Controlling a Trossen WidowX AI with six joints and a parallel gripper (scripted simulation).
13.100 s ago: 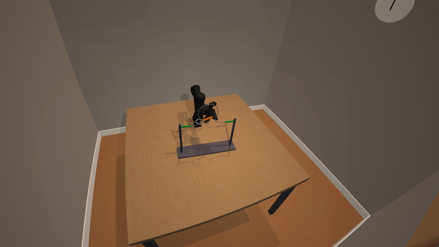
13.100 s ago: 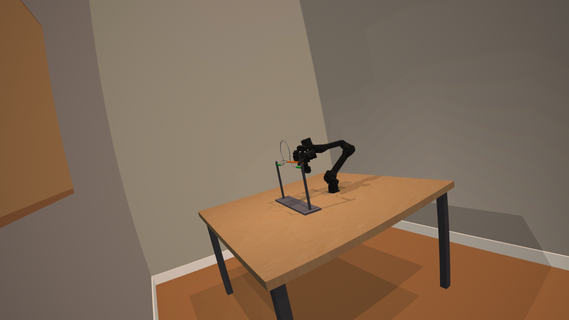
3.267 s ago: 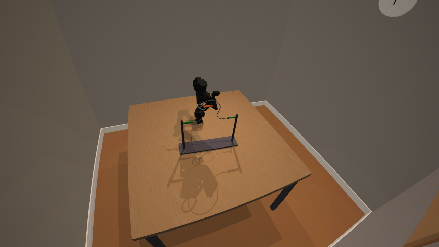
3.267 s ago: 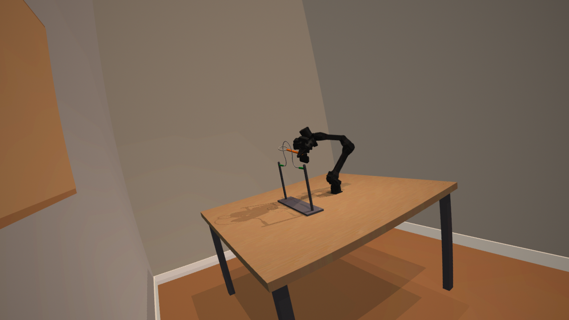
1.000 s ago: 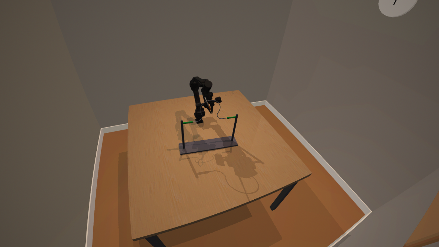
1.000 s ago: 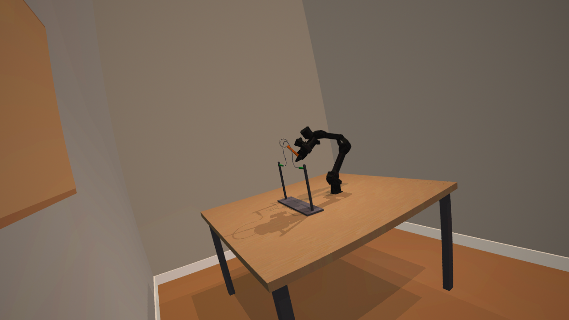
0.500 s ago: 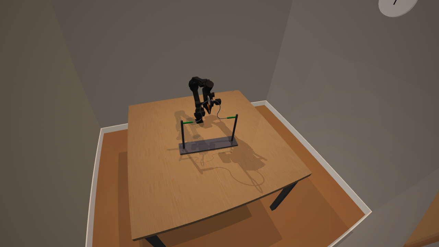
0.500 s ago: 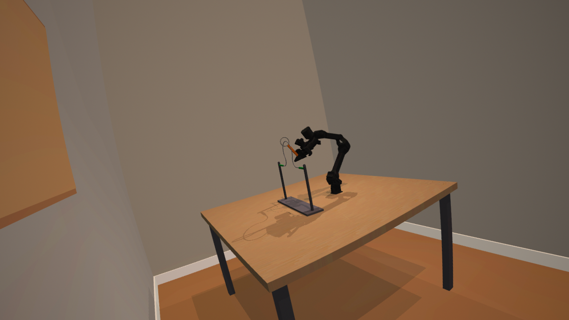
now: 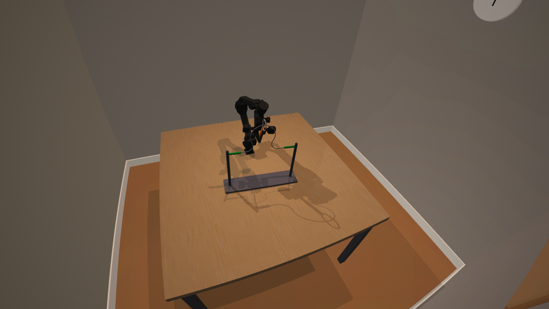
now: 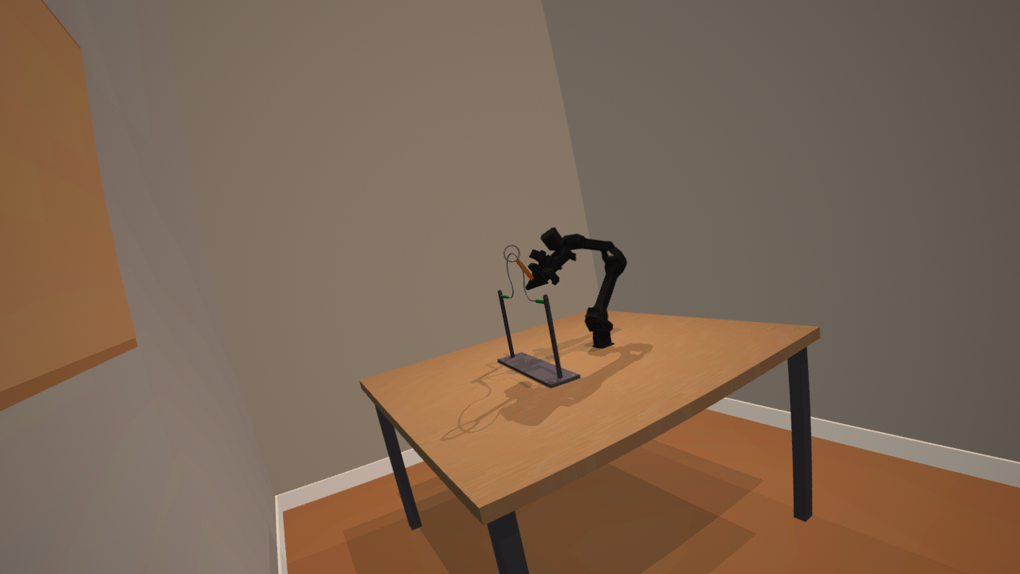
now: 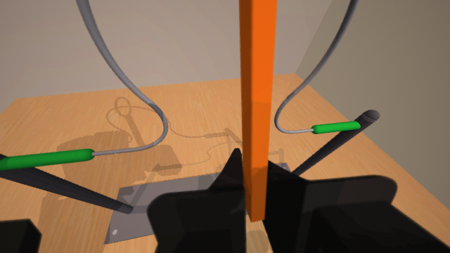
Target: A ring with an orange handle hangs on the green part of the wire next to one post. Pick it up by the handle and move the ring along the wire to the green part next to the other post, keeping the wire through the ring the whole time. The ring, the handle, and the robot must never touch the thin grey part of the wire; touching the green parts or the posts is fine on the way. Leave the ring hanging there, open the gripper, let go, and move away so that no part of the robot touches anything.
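My gripper tip is 100 mm below the ring with orange handle, 10 mm to the right of it and 10 mm short of it.
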